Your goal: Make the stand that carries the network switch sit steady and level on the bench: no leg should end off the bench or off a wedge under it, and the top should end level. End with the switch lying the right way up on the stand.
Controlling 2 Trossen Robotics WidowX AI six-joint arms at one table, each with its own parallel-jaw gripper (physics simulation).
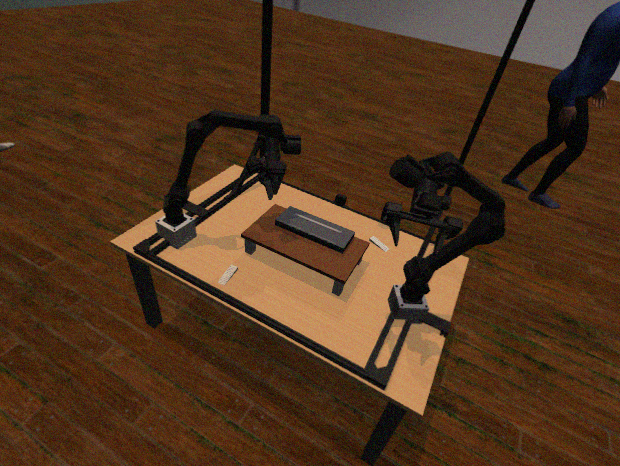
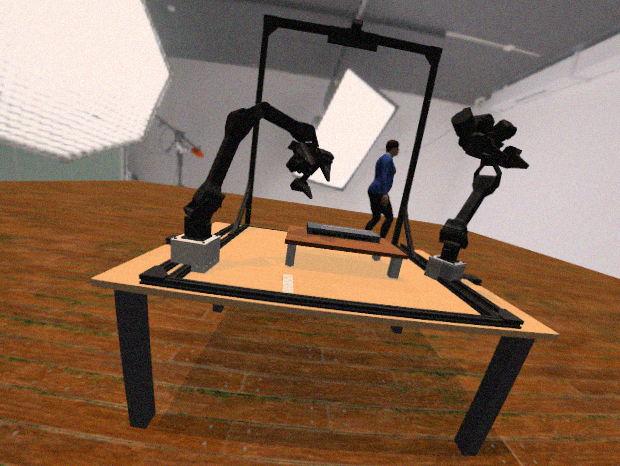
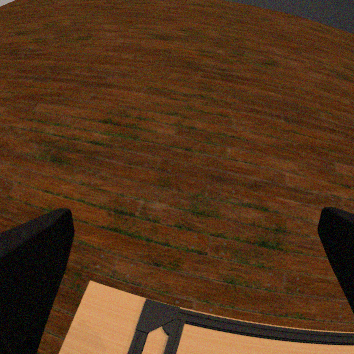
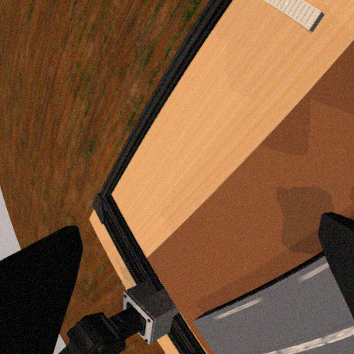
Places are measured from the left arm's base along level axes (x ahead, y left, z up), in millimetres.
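Pixels of known places: left gripper, fingertip midpoint: point(image 1: 415, 250) point(image 2: 518, 163) point(image 3: 201, 222); right gripper, fingertip midpoint: point(image 1: 272, 197) point(image 2: 319, 190) point(image 4: 202, 233); left arm's base at its link origin: point(image 1: 411, 296) point(image 2: 447, 259) point(image 4: 135, 318); right arm's base at its link origin: point(image 1: 175, 220) point(image 2: 197, 237).
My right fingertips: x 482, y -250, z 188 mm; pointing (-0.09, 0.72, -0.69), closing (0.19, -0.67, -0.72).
Observation:
Ahead of a thing's pixels: the offset from my right fingertips to its top centre. Level surfaces: height alone.
The brown stand point(image 1: 295, 250) point(image 2: 345, 246) point(image 4: 240, 230) stands mid-bench on grey legs. Any slight tilt is too small to judge, and the far leg feet are partly hidden. The dark grey switch {165 mm back, 36 mm right, 142 mm down} point(image 1: 314, 228) point(image 2: 343, 231) point(image 4: 285, 312) lies flat on the rear part of its top. One pale wedge {144 mm ahead, 124 mm left, 257 mm down} point(image 1: 228, 274) point(image 2: 287, 283) point(image 4: 298, 12) lies on the bench in front of the stand. Another pale wedge {455 mm back, 95 mm right, 257 mm down} point(image 1: 379, 243) lies right of it, apart. My right gripper point(image 1: 273, 194) point(image 2: 319, 187) point(image 4: 202, 233) is open above the stand's back left. My left gripper point(image 1: 416, 244) point(image 3: 201, 222) is open, raised at the right.
A black rail frame point(image 1: 260, 316) point(image 2: 320, 302) runs around the bench top {270 mm down} point(image 1: 300, 300). Black posts point(image 1: 266, 60) point(image 2: 422, 125) rise behind it. A small black block point(image 1: 340, 199) sits at the back rail. A person point(image 1: 576, 95) point(image 2: 383, 180) stands beyond the bench.

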